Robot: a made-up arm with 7 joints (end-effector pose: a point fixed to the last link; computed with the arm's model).
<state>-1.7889 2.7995 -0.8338 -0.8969 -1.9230 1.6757 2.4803</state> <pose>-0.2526 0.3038 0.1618 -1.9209 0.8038 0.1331</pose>
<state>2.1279 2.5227 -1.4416 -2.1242 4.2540 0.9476 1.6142</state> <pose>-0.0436 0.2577 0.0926 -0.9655 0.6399 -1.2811</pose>
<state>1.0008 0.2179 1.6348 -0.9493 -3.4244 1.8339 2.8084</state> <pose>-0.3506 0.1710 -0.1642 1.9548 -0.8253 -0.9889</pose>
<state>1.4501 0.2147 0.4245 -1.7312 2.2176 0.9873 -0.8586</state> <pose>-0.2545 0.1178 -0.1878 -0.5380 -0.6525 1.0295</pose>
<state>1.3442 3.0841 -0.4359 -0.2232 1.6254 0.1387 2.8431</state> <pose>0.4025 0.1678 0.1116 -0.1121 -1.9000 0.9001</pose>
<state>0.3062 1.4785 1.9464 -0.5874 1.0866 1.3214 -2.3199</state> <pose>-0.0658 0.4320 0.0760 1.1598 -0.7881 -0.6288</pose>
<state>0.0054 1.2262 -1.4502 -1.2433 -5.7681 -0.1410 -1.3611</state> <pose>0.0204 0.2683 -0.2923 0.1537 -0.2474 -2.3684</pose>
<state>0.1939 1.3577 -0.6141 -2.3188 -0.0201 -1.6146 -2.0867</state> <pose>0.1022 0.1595 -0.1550 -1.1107 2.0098 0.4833</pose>
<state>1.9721 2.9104 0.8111 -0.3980 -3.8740 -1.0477 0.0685</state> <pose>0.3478 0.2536 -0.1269 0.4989 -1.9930 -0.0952</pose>
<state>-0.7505 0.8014 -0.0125 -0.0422 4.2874 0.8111 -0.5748</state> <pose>0.2878 0.2804 -0.1987 1.7684 1.3069 -1.4727</pose>
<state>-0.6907 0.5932 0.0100 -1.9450 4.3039 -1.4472 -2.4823</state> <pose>0.2962 0.0716 -0.0260 -0.7866 -0.6925 -0.0743</pose>
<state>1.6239 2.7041 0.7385 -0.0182 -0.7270 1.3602 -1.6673</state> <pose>0.3216 0.3009 0.0806 -0.9364 -2.7298 -0.1490</pose>
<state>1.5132 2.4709 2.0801 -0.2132 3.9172 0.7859 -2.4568</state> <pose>0.2676 0.3251 0.1592 0.4811 -2.5323 -0.0792</pose>
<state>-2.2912 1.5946 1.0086 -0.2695 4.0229 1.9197 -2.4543</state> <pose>0.0532 0.3823 0.2316 -0.0496 0.4861 -0.6316</pose>
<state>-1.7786 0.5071 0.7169 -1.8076 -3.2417 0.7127 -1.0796</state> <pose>0.1966 0.0936 0.2434 1.5466 1.3619 0.9820</pose>
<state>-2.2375 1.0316 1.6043 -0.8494 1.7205 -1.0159 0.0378</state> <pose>0.1779 0.3001 0.2516 1.3050 -0.0486 -1.2889</pose>
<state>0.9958 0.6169 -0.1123 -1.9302 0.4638 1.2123 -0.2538</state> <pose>-0.0893 0.1386 -0.2603 -0.0100 0.3399 -0.2397</pose>
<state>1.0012 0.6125 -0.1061 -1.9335 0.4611 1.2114 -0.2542</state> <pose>-0.0903 0.1383 -0.2595 -0.0068 0.3378 -0.2347</pose>
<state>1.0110 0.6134 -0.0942 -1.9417 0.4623 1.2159 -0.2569</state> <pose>-0.0915 0.1396 -0.2569 -0.0015 0.3402 -0.2310</pose>
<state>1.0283 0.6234 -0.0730 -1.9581 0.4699 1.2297 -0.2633</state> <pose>-0.0931 0.1435 -0.2511 0.0074 0.3508 -0.2303</pose>
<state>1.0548 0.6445 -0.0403 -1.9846 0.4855 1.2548 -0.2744</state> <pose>-0.0948 0.1502 -0.2413 0.0202 0.3711 -0.2341</pose>
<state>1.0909 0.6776 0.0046 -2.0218 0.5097 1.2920 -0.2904</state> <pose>-0.0962 0.1595 -0.2272 0.0364 0.4018 -0.2450</pose>
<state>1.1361 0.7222 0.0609 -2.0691 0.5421 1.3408 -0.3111</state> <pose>-0.0965 0.1704 -0.2088 0.0547 0.4426 -0.2655</pose>
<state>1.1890 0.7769 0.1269 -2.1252 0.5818 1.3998 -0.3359</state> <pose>-0.0948 0.1813 -0.1869 0.0729 0.4926 -0.2984</pose>
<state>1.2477 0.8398 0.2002 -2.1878 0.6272 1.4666 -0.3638</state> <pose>-0.0905 0.1911 -0.1628 0.0888 0.5510 -0.3455</pose>
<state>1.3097 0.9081 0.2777 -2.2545 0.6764 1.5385 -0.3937</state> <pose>-0.0833 0.1984 -0.1381 0.1004 0.6160 -0.4068</pose>
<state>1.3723 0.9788 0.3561 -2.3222 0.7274 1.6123 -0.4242</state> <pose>-0.0737 0.2027 -0.1146 0.1060 0.6859 -0.4803</pose>
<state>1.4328 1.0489 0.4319 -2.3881 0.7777 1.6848 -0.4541</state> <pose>-0.0626 0.2039 -0.0937 0.1055 0.7582 -0.5624</pose>
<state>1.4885 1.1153 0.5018 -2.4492 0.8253 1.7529 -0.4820</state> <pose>-0.0512 0.2026 -0.0765 0.0994 0.8296 -0.6475</pose>
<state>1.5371 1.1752 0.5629 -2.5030 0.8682 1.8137 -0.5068</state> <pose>-0.0405 0.1997 -0.0631 0.0894 0.8964 -0.7296</pose>
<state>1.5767 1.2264 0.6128 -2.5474 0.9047 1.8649 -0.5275</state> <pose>-0.0314 0.1961 -0.0534 0.0774 0.9548 -0.8027</pose>
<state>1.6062 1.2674 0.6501 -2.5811 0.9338 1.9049 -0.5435</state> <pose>-0.0242 0.1929 -0.0468 0.0655 1.0020 -0.8625</pose>
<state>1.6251 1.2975 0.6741 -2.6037 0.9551 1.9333 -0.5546</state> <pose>-0.0191 0.1904 -0.0429 0.0549 1.0364 -0.9060</pose>
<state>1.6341 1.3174 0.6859 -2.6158 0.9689 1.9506 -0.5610</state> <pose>-0.0157 0.1890 -0.0411 0.0468 1.0579 -0.9331</pose>
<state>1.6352 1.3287 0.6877 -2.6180 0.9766 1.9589 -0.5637</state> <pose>-0.0139 0.1888 -0.0408 0.0409 1.0694 -0.9448</pose>
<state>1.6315 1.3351 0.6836 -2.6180 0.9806 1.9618 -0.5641</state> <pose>-0.0128 0.1888 -0.0413 0.0364 1.0731 -0.9510</pose>
